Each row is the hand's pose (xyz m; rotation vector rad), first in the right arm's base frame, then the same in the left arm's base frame.
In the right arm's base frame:
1: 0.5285 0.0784 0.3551 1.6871 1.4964 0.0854
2: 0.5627 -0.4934 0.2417 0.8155 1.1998 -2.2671
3: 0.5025 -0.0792 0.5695 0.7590 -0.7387 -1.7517
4: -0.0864 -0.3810 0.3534 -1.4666 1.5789 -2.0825
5: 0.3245 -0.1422 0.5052 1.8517 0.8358 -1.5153
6: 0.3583 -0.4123 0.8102 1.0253 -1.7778 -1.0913
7: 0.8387 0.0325 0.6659 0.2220 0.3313 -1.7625
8: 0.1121 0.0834 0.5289 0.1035 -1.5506 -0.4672
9: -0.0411 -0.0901 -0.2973 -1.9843 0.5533 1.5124
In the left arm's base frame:
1: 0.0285 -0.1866 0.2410 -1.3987 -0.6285 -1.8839
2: 0.2754 0.2647 -0.0353 1.1544 2.8258 0.4812
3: 0.1065 -0.2387 -0.0094 -2.3518 -1.5684 1.3138
4: -0.3332 0.2122 -0.3060 -0.2231 1.6525 0.3085
5: -0.0379 -0.1216 -0.0817 -1.4808 -1.7946 -0.5703
6: 0.1552 -0.1770 -0.4378 -1.8915 -0.3194 1.8071
7: 0.3778 -0.4367 0.1389 1.8291 1.7443 -0.1325
8: -0.3169 -0.2523 -0.0417 2.2442 -0.5262 -1.6686
9: -0.5225 0.4978 0.3206 -0.3382 -1.3156 0.7352

